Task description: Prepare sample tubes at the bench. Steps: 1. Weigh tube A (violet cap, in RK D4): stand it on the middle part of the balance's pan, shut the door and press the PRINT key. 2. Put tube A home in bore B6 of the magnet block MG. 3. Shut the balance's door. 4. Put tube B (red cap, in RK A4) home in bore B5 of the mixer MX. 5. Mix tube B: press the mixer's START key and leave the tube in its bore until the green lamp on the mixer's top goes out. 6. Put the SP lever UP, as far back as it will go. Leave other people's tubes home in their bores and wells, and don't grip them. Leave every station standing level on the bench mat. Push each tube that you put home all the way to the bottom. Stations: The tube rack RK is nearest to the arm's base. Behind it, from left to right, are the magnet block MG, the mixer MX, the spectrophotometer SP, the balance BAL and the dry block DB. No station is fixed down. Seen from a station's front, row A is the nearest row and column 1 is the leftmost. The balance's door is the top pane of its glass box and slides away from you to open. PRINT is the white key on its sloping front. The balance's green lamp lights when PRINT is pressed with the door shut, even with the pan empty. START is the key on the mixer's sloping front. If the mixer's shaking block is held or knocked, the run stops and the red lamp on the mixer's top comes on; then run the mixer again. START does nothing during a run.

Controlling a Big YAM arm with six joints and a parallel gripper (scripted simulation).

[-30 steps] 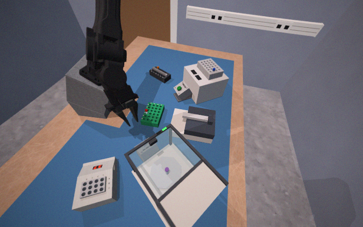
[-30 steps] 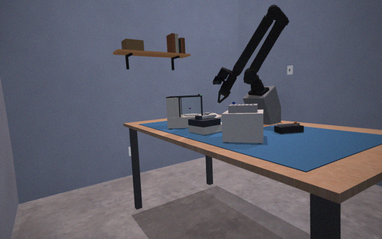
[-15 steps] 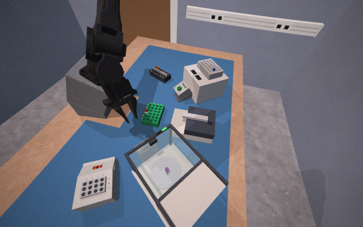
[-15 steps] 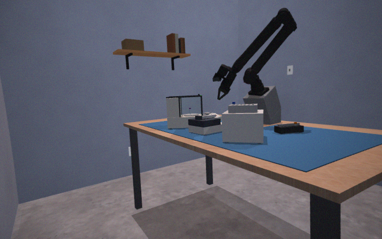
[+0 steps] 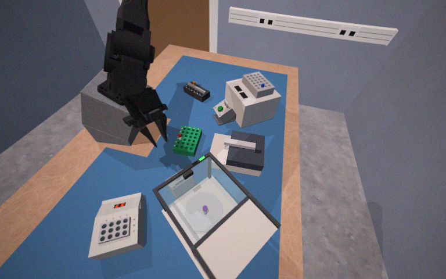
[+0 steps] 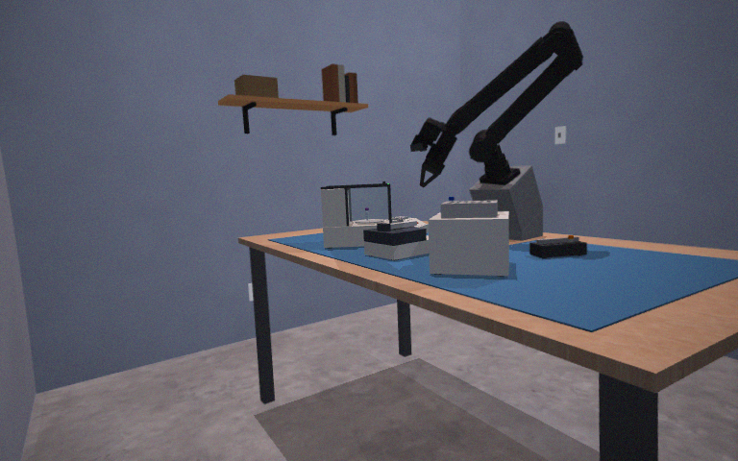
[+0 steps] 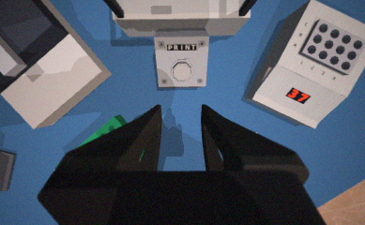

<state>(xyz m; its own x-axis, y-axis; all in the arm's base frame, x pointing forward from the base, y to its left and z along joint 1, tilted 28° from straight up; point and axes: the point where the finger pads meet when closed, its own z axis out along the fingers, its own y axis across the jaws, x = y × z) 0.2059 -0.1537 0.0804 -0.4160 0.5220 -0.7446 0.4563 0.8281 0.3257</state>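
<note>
Now: the balance door 140 mm ahead of my hand, 90 mm to the right of it and 10 mm above it. Round my hand: dry block DB (50 mm behind, 190 mm to the right, 170 mm below); then green rack RK (10 mm behind, 160 mm to the left, 190 mm below); then white print key (40 mm ahead, 30 mm to the right, 130 mm below).
</note>
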